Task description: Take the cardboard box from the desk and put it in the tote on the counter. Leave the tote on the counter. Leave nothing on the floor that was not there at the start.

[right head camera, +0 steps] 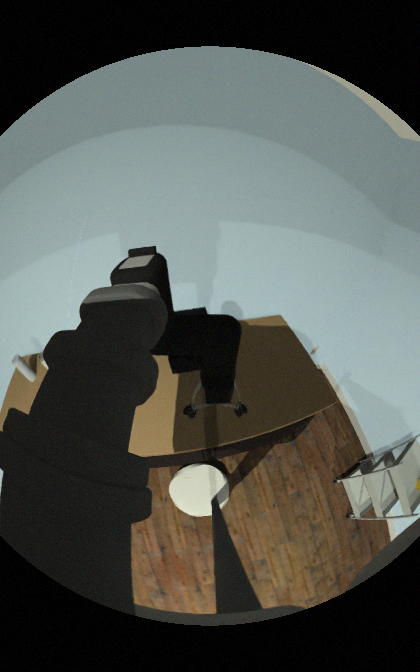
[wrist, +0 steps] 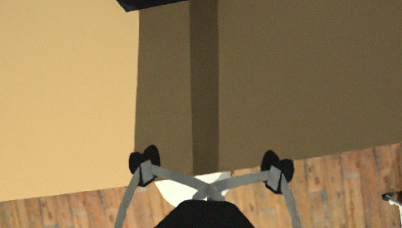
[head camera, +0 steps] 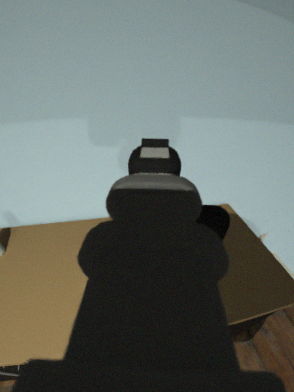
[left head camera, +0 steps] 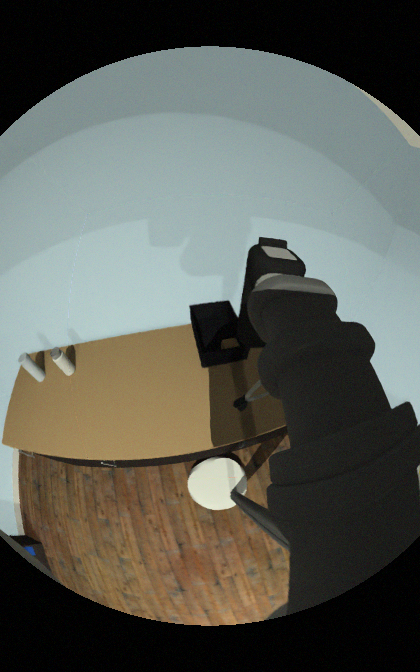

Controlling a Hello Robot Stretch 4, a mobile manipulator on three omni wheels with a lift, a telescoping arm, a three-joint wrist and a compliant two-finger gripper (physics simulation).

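Frame: origin at the robot's base, x right, y ahead, z up, level; centimetres.
Where they show: gripper, fingertip midpoint: [wrist: 210,161].
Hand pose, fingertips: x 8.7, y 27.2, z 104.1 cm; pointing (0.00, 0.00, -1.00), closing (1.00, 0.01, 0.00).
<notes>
After its pixels a point has its place.
The black open tote [left head camera: 225,359] [right head camera: 185,365] stands on the brown counter [head camera: 45,290] {x -40.9, y 32.4, z 88.3 cm} [left head camera: 125,410] [right head camera: 280,380] [wrist: 65,100] {x -19.8, y 33.4, z 88.3 cm} near the wall; its corner shows at the top of the wrist view. A small brown patch, which looks like the cardboard box [left head camera: 230,343], shows inside the tote in the left head view; the rest is hidden by the tote walls and shadow. My gripper [right head camera: 215,410] [wrist: 210,161] {x 8.8, y 27.2, z 104.1 cm} is open with nothing between its fingertips. It points down above the shaded front part of the counter, in front of the tote and apart from it. The arm hides the tote in the head view.
Two pale cylinders [left head camera: 32,367] [left head camera: 63,362] stand at the counter's left end. A round white stool [left head camera: 215,482] [right head camera: 196,490] is at the counter's front edge, on the wooden floor. A white rack stands by the wall at the right. A dark object with blue [left head camera: 30,550] is at lower left.
</notes>
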